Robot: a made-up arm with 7 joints.
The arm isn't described. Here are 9 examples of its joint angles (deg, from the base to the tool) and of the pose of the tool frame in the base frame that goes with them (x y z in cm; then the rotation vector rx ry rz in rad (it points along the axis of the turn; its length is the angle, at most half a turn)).
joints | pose
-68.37 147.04 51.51 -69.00 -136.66 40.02 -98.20 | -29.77 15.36 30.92 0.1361 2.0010 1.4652
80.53 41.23 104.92 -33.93 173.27 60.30 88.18 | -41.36 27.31 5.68 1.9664 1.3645 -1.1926
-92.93 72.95 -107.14 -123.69 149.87 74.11 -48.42 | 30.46 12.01 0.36 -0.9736 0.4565 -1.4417
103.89 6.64 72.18 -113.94 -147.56 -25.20 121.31 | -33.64 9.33 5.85 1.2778 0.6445 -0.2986
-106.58 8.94 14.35 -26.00 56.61 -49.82 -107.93 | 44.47 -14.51 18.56 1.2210 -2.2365 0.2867
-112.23 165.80 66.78 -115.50 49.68 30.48 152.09 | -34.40 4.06 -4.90 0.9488 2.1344 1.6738
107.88 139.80 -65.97 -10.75 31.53 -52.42 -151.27 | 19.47 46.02 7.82 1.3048 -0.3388 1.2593
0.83 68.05 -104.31 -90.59 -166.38 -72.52 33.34 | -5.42 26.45 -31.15 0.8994 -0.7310 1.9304
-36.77 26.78 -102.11 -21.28 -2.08 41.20 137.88 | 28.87 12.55 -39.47 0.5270 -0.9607 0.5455
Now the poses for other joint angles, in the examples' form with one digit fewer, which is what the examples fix.
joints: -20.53 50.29 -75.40 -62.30 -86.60 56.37 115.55
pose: 20.1 21.5 -36.3 0.625 -1.432 -0.722
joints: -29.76 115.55 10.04 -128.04 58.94 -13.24 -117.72
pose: 12.2 19.7 21.4 -1.856 0.777 1.184
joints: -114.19 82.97 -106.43 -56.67 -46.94 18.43 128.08
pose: 32.9 27.5 20.5 0.760 -1.958 -0.252
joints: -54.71 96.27 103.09 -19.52 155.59 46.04 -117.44
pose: 3.1 48.7 13.2 -0.203 2.459 -0.670
